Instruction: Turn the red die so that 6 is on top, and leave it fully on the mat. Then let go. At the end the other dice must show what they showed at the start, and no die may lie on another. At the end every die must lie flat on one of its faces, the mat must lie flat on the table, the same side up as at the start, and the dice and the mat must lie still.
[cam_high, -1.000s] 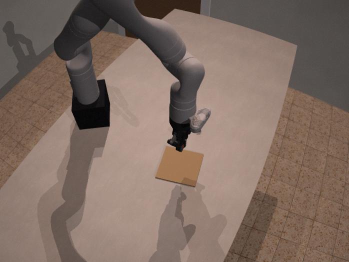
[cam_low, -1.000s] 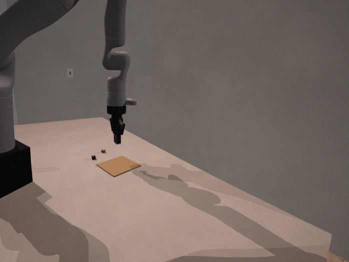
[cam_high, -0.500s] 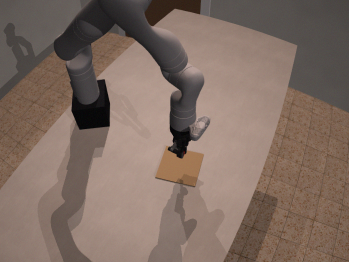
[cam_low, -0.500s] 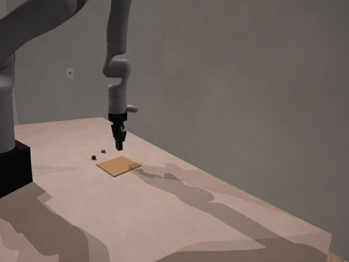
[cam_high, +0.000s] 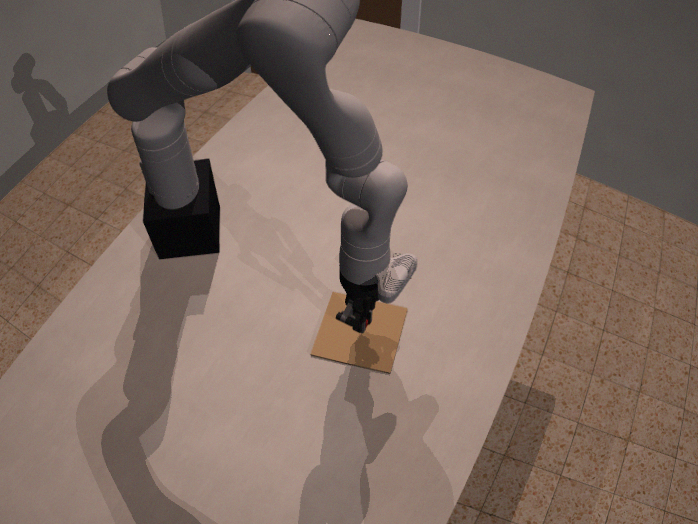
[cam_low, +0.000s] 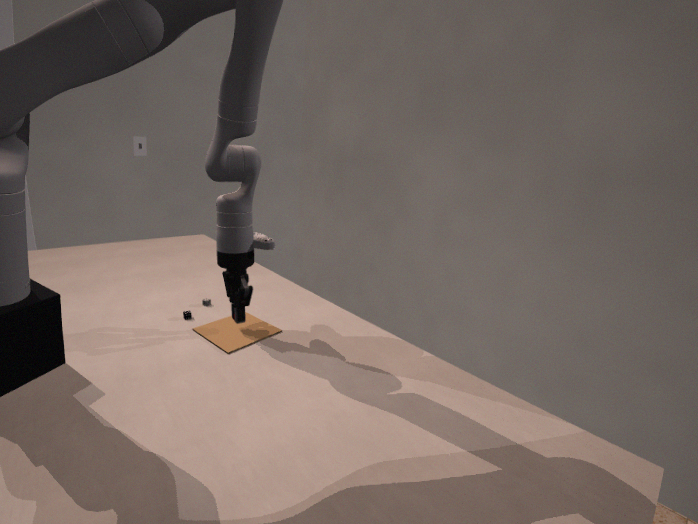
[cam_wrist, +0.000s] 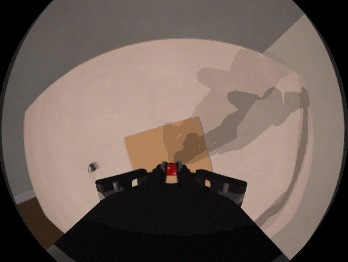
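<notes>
Right now the tan mat is 40 mm below my hand. The rest, counted from my hand: black die: 130 mm to the left, 70 mm behind, 40 mm below; then grey die: 180 mm to the left, 40 mm below, 10 mm behind; then red die: 10 mm below.
</notes>
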